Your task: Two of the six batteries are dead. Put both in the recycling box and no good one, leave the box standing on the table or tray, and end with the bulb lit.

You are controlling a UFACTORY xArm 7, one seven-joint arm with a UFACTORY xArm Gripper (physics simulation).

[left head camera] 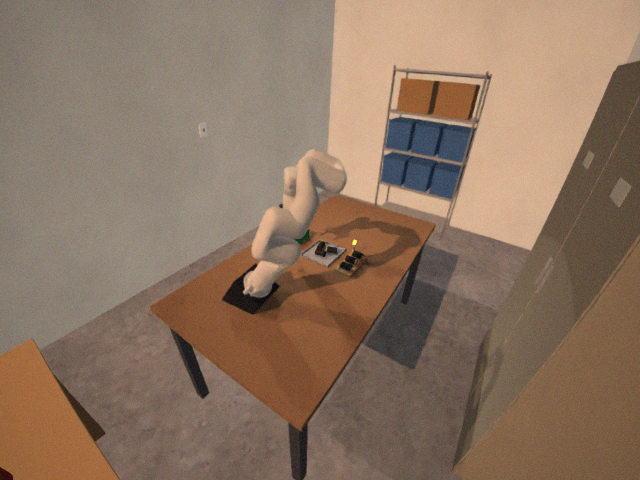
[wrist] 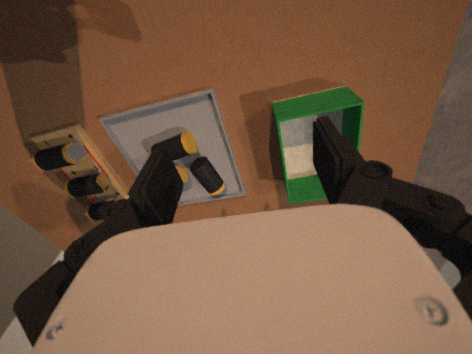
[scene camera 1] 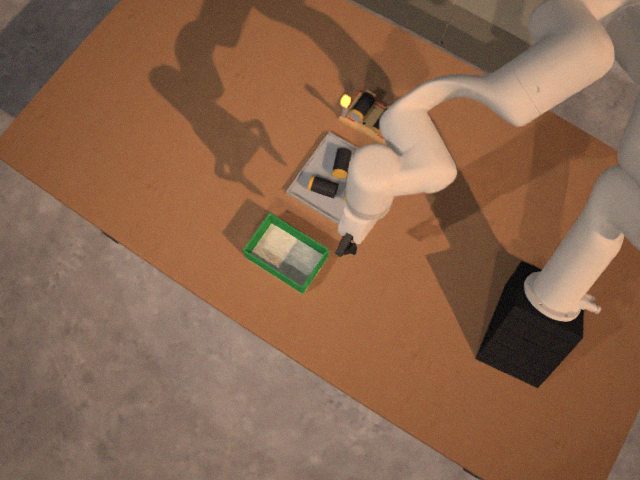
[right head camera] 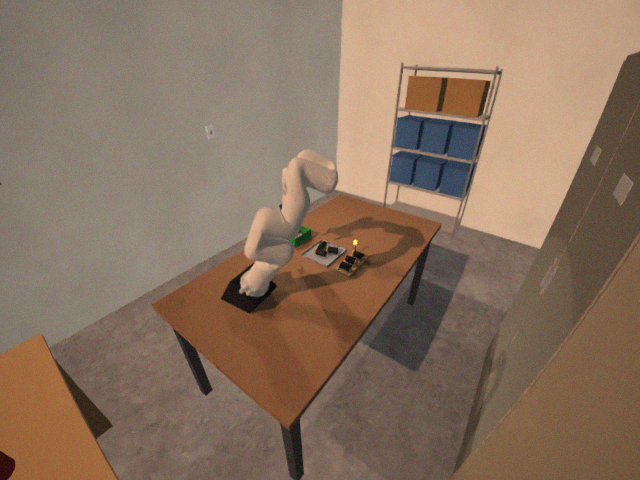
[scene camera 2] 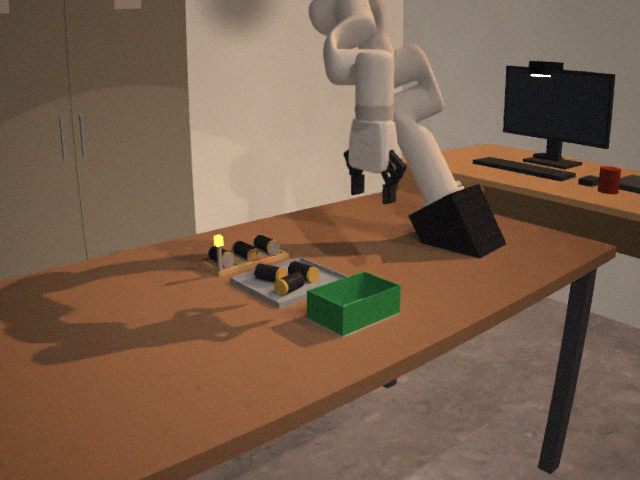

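Pixels of known places: gripper, between the fingertips: (wrist: 240, 154) (scene camera 2: 373, 198); arm's base, origin of its link: (left head camera: 257, 284) (scene camera 1: 551, 297) (right head camera: 254, 283) (scene camera 2: 443, 199).
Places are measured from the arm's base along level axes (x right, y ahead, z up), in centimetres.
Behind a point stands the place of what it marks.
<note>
My gripper (scene camera 1: 345, 246) (scene camera 2: 373, 196) {x -5.1, y 40.4, z 9.0 cm} (wrist: 240, 154) {x -5.1, y 40.4, z 9.0 cm} is open and empty, high above the table. The green recycling box (scene camera 1: 271, 270) {x -15.7, y 55.2, z -6.4 cm} (scene camera 2: 372, 310) {x -15.7, y 55.0, z -7.6 cm} (wrist: 315, 110) {x -11.7, y 46.6, z -5.2 cm} stands upright on the table; no battery shows inside. Three black batteries with yellow ends lie on the grey tray (scene camera 2: 258, 296) {x 9.9, y 59.2, z -10.5 cm}: one (scene camera 2: 269, 272) {x 12.9, y 52.7, z -7.9 cm}, another (scene camera 2: 303, 271) {x 7.7, y 47.5, z -7.9 cm} and a third (scene camera 2: 289, 283) {x 5.3, y 54.7, z -7.8 cm}. Three more sit in the wooden holder (scene camera 1: 361, 128) {x 24.5, y 50.7, z -9.7 cm}: one (scene camera 2: 218, 254) {x 25.7, y 56.0, z -5.7 cm} by the bulb, a middle one (scene camera 2: 244, 250) {x 25.8, y 47.9, z -7.0 cm} and an end one (scene camera 2: 265, 243) {x 25.4, y 41.2, z -6.9 cm}. The bulb (left head camera: 354, 242) {x 25.9, y 54.8, z -2.2 cm} (scene camera 1: 345, 100) {x 25.4, y 55.5, z -1.5 cm} (scene camera 2: 218, 240) {x 25.2, y 56.2, z -2.3 cm} glows yellow. The batteries' looks do not show which are dead.
The arm's black base block (scene camera 1: 532, 330) {x -8.2, y 2.0, z 1.0 cm} (scene camera 2: 460, 222) {x -9.3, y 8.0, z -2.8 cm} stands on the brown table (scene camera 1: 387, 361) {x -23.2, y 25.5, z -10.8 cm}. The tray lies between the holder and the box. A side desk with a monitor (scene camera 2: 558, 105) and a red cup (scene camera 2: 609, 180) is beyond the base.
</note>
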